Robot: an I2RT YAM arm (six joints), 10 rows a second.
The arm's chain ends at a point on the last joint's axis. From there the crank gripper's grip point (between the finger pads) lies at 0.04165 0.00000 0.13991 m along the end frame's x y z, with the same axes.
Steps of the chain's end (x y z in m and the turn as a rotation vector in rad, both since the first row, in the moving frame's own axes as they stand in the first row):
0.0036, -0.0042, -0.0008, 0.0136, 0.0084, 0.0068
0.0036, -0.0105, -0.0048, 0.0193, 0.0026, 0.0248
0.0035, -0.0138, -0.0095, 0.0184, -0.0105, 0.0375
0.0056, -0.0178, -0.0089, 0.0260, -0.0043, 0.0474
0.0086, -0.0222, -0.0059, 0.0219, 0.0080, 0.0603
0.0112, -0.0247, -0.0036, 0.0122, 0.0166, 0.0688
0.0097, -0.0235, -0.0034, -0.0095, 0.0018, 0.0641
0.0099, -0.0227, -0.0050, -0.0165, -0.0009, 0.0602
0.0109, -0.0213, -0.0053, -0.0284, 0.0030, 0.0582
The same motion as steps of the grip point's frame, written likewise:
0.0048, -0.0058, -0.0012, 0.0136, 0.0084, 0.0068
0.0040, -0.0122, -0.0049, 0.0193, 0.0026, 0.0248
0.0020, -0.0148, -0.0091, 0.0184, -0.0105, 0.0375
0.0050, -0.0195, -0.0087, 0.0260, -0.0043, 0.0474
0.0097, -0.0227, -0.0062, 0.0219, 0.0080, 0.0603
0.0135, -0.0235, -0.0043, 0.0122, 0.0166, 0.0688
0.0098, -0.0195, -0.0035, -0.0095, 0.0018, 0.0641
0.0096, -0.0179, -0.0050, -0.0165, -0.0009, 0.0602
0.0111, -0.0149, -0.0055, -0.0284, 0.0030, 0.0582

